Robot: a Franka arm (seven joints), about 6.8 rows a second.
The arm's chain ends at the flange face. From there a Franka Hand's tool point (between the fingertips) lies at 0.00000 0.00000 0.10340 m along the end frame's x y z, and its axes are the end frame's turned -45 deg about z.
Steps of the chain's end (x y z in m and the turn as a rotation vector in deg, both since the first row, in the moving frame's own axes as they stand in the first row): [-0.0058 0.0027 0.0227 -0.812 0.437 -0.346]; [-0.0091 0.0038 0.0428 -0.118 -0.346 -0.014]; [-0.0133 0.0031 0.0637 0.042 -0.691 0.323]
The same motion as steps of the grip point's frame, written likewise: [-0.0065 -0.0006 0.0227 -0.883 -0.265 -0.346]; [-0.0097 -0.0040 0.0428 0.161 -0.328 -0.014]; [-0.0124 -0.0082 0.0637 0.518 -0.459 0.323]
